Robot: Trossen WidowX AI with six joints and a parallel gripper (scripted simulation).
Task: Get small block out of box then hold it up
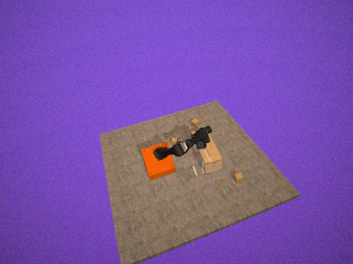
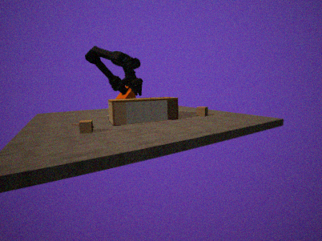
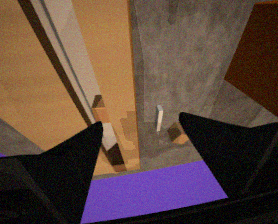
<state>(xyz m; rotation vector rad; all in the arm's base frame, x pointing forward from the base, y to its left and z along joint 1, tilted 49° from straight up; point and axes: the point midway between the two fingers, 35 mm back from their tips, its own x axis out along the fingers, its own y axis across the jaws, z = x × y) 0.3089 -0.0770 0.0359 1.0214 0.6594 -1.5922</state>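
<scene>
The tan box is 8 cm below my gripper tip, 4 cm ahead of it and 1 cm to the right of it. From my gripper tip the other things lie so: tan block (6 cm below, 5 cm ahead, 2 cm to the left); then thin brown stick (34 cm to the right, 14 cm below).
</scene>
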